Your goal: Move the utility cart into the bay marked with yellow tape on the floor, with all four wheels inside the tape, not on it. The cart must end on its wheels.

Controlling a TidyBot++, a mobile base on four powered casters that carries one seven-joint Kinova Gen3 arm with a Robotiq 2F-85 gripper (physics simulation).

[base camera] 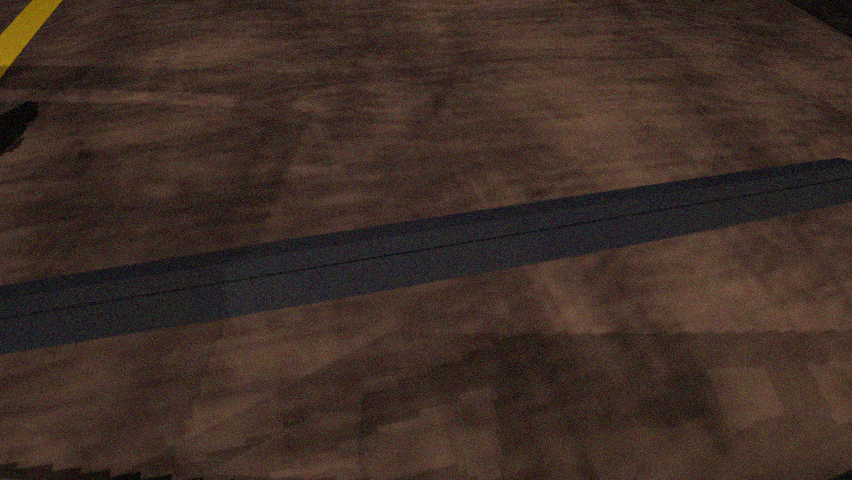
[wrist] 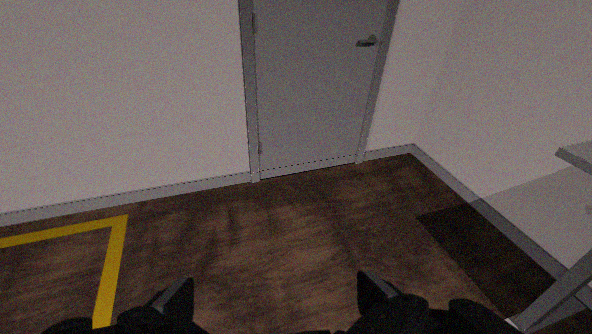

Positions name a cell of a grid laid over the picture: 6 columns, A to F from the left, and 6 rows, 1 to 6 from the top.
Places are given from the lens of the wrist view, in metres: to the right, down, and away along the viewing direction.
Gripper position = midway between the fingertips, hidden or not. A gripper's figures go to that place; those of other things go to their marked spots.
my gripper (wrist: C6): -0.01, 0.07, 0.15
grey door (wrist: D2): 0.09, -0.51, 1.71
